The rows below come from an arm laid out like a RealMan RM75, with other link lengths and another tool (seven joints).
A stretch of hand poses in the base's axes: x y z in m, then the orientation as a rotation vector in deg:
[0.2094 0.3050 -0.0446 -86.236 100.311 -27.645]
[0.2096 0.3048 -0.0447 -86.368 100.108 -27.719]
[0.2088 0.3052 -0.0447 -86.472 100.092 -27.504]
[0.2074 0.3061 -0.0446 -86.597 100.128 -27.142]
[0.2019 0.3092 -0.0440 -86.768 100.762 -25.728]
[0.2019 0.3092 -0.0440 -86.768 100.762 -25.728]
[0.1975 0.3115 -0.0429 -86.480 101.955 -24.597]
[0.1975 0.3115 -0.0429 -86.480 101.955 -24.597]
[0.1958 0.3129 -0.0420 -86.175 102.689 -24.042]
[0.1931 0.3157 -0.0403 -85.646 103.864 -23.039]
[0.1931 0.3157 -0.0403 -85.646 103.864 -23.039]
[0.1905 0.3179 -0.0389 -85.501 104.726 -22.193]
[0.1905 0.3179 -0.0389 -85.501 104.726 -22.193]
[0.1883 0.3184 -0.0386 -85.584 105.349 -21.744]
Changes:
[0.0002 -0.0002 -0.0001 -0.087 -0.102 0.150]
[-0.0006 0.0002 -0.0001 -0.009 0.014 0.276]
[-0.0020 0.0011 0.0000 0.138 0.228 0.430]
[-0.0075 0.0042 0.0006 0.805 1.253 0.608]
[-0.0075 0.0042 0.0006 0.805 1.253 0.608]
[-0.0119 0.0065 0.0017 1.449 2.345 0.168]
[-0.0119 0.0065 0.0017 1.449 2.345 0.168]
[-0.0136 0.0079 0.0026 1.827 2.908 -0.206]
[-0.0163 0.0107 0.0043 2.519 3.838 -0.786]
[-0.0163 0.0107 0.0043 2.519 3.838 -0.786]
[-0.0189 0.0129 0.0057 2.944 4.680 -1.069]
[-0.0189 0.0129 0.0057 2.944 4.680 -1.069]
[-0.0211 0.0134 0.0060 3.038 5.316 -1.242]

